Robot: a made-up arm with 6 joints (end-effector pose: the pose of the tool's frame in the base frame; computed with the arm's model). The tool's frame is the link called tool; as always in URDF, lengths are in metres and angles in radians. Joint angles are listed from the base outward.
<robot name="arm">
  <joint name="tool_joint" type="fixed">
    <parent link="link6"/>
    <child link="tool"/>
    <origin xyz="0 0 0"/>
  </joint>
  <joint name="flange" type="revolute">
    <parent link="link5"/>
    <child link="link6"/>
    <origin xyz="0 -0.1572 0"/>
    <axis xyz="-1 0 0"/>
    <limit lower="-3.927" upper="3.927"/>
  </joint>
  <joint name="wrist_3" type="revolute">
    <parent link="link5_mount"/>
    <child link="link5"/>
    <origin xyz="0.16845 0 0"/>
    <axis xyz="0 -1 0"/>
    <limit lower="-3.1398" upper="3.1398"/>
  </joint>
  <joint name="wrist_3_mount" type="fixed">
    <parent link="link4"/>
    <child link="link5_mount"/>
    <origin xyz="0.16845 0 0"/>
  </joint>
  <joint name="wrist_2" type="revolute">
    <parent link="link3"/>
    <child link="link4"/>
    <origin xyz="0 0 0"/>
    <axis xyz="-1 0 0"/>
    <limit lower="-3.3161" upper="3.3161"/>
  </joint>
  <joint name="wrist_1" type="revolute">
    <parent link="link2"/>
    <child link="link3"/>
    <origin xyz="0 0 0.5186"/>
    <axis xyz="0 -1 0"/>
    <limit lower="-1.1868" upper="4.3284"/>
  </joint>
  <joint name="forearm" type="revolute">
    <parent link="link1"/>
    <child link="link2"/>
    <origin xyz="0 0 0"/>
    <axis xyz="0 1 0"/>
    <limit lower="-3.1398" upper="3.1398"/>
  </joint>
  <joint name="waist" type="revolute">
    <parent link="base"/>
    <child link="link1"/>
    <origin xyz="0 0 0.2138"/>
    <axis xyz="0 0 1"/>
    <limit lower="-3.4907" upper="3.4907"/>
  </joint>
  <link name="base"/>
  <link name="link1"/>
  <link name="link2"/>
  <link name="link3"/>
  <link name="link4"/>
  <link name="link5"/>
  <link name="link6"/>
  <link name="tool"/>
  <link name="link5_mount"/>
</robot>
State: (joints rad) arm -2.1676 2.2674 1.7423 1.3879 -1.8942 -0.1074
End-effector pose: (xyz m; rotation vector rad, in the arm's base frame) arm -0.4546 -0.6182 -0.1541 -1.0629 -2.0410 1.2793
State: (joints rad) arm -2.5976 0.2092 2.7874 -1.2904 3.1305 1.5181
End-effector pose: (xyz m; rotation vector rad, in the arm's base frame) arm 0.0600 0.0871 1.0287 -0.5422 2.4497 -0.2066
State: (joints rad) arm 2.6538 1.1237 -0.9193 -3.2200 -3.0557 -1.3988
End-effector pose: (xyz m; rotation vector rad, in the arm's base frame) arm -0.3609 0.0140 0.1324 0.2897 -1.7882 1.0355
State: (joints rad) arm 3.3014 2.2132 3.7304 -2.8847 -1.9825 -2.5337
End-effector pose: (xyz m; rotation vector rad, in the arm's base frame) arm -0.4429 -0.2254 0.2374 2.5272 0.0246 -0.4938
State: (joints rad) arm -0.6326 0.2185 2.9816 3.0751 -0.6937 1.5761
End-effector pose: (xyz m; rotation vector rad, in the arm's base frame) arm -0.0722 0.2474 0.8349 -0.8989 -1.8127 2.1188
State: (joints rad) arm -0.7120 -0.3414 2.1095 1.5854 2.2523 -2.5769
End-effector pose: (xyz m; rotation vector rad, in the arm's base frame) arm -0.4024 0.3503 0.7959 -1.5825 0.0911 0.5437
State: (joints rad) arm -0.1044 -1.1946 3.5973 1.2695 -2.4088 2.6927
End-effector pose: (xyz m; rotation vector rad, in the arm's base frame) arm -0.3091 -0.0145 0.0804 -0.4597 -0.9779 -1.6586
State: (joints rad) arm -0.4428 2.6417 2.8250 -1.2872 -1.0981 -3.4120
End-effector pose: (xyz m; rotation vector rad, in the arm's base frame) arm 0.5299 -0.3000 -0.3283 -1.5880 -0.3602 0.5977
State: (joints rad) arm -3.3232 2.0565 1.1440 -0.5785 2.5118 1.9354
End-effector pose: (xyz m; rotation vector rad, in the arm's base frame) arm -0.5632 0.2372 -0.3474 0.2283 -1.2759 0.6076
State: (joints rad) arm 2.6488 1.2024 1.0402 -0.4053 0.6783 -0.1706
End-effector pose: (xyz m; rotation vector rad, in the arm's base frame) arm -0.6420 0.5087 0.2850 0.8362 0.5171 2.3675
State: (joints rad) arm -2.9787 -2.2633 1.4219 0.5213 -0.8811 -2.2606
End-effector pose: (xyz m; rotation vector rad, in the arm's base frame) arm 0.6163 0.2394 -0.3586 -1.2212 -0.5756 0.3173
